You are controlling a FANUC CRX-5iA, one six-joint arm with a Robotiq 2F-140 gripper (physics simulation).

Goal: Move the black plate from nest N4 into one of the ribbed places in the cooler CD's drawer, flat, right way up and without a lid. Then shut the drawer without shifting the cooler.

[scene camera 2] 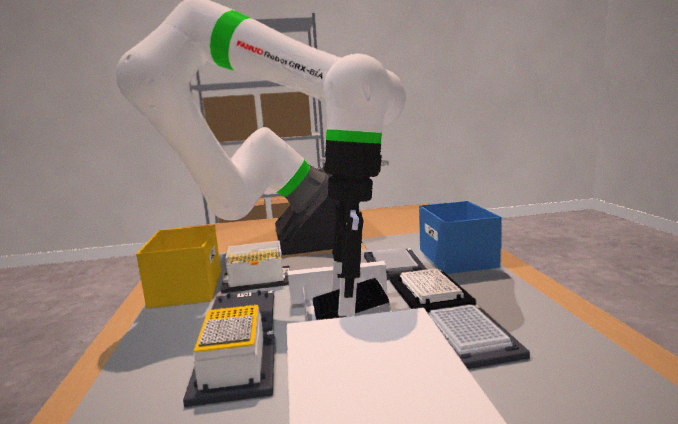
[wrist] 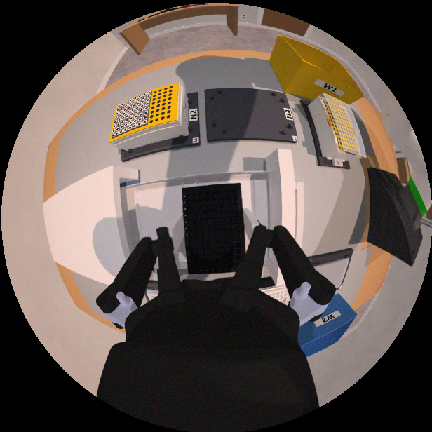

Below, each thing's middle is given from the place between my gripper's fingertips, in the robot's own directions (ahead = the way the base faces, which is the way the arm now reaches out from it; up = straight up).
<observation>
I see my gripper 10 mm to the right of the black plate [scene camera 2: 369, 294] and 10 mm below it. Also, from my hand: yellow-topped tip box [scene camera 2: 228, 352]: 170 mm to the right, 120 mm ahead, 10 mm above; then nest N4 [scene camera 2: 265, 304]: 200 mm to the right, 60 mm behind, 30 mm below; then white plate [scene camera 2: 431, 284]: 180 mm to the left, 100 mm behind, 20 mm below.
</observation>
